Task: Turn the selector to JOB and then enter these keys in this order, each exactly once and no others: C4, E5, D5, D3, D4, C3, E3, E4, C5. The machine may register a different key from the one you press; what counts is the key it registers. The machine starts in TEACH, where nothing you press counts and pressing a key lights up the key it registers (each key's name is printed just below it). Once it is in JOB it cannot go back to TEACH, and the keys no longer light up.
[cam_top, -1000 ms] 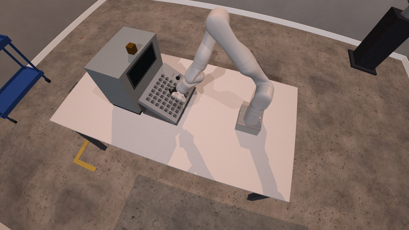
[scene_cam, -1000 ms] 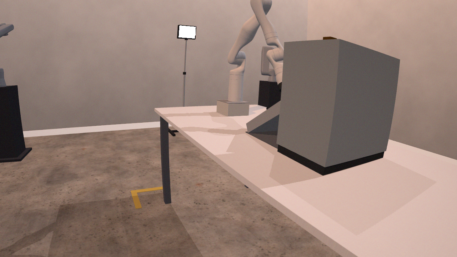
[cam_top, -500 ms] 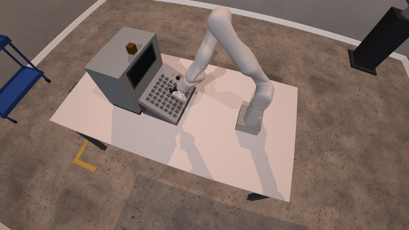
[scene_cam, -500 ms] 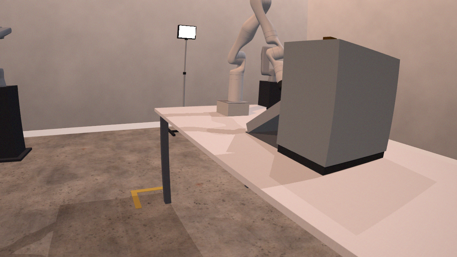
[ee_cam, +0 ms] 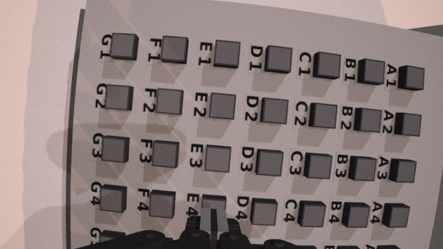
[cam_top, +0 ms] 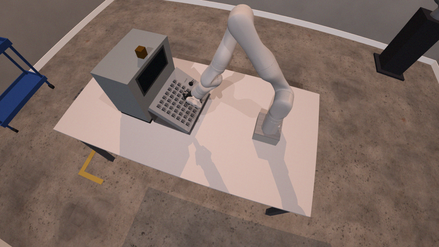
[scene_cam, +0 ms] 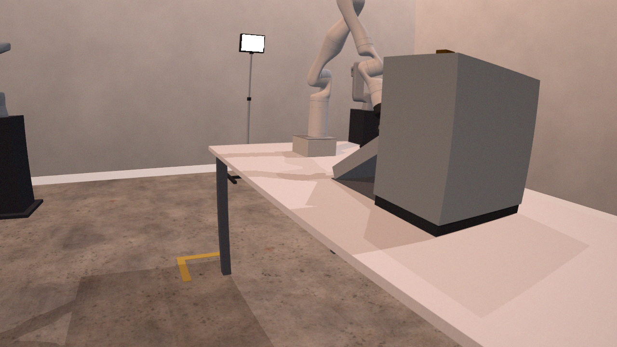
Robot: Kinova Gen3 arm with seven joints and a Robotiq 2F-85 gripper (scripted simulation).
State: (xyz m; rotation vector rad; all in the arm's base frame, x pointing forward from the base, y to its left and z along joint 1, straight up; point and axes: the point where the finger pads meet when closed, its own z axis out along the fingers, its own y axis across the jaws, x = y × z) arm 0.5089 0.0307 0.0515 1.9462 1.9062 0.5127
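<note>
The key E3 is 3 cm ahead of my hand, 3 cm to the left of it and 4 cm below it. The rest, counted from my hand: key E5: 3 cm ahead, 3 cm to the right, 4 cm below; key D3: 6 cm ahead, 3 cm to the left, 2 cm below; key D5: 5 cm ahead, 4 cm to the right, 2 cm below.
</note>
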